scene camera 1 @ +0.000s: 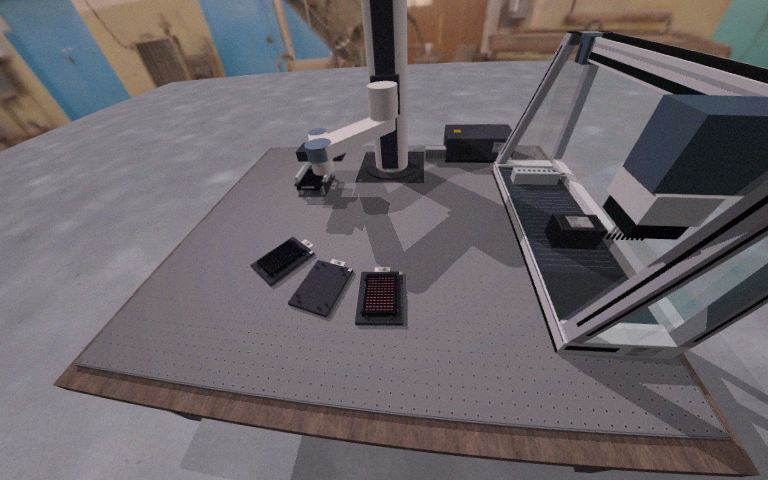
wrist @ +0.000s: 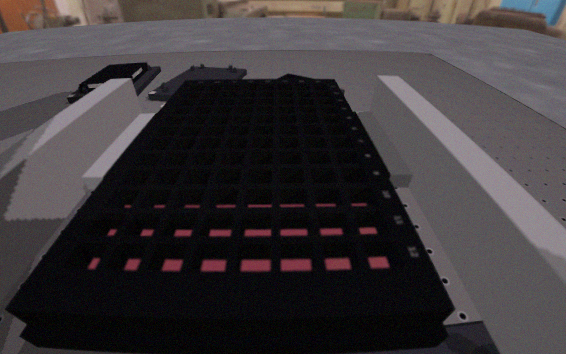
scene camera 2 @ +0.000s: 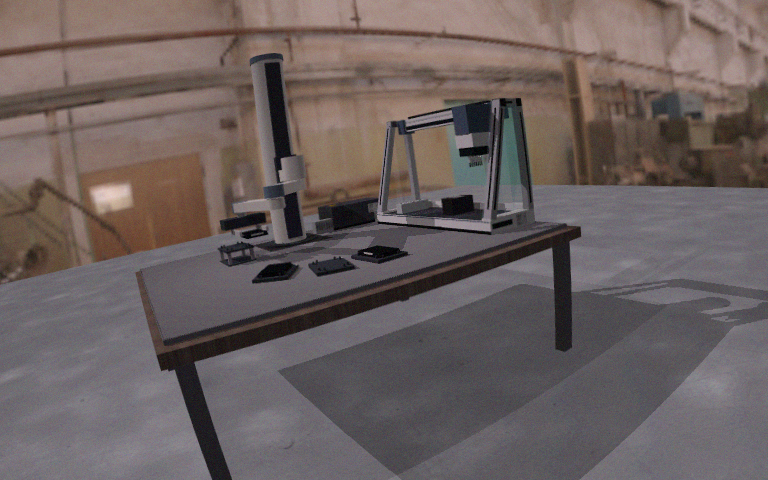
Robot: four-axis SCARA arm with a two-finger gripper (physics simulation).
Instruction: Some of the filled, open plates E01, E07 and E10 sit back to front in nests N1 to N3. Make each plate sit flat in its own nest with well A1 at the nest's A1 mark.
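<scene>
My gripper (scene camera 1: 314,177) (scene camera 2: 254,232) (wrist: 254,98) is shut on a dark, filled 96-well plate (wrist: 250,165), level in the wrist view, with its 12 mark near the hand. The hand is above or beside a low four-legged stand (scene camera 2: 235,249). In scene camera 1, the left nest holds a dark plate (scene camera 1: 284,255), the middle nest (scene camera 1: 321,287) (scene camera 2: 331,265) (wrist: 215,75) is empty, and the right nest holds a plate with pink wells (scene camera 1: 380,294) (scene camera 2: 379,251) (wrist: 114,72). Both seated plates look flat. Their labels and A1 corners are too small to read.
The arm's column (scene camera 1: 390,135) (scene camera 2: 277,141) stands at the back. A black box (scene camera 1: 477,142) is beside it. A framed glass-sided machine (scene camera 1: 540,294) (scene camera 2: 433,224) with an overhead head stands at the right, with a small black block (scene camera 1: 574,230) inside.
</scene>
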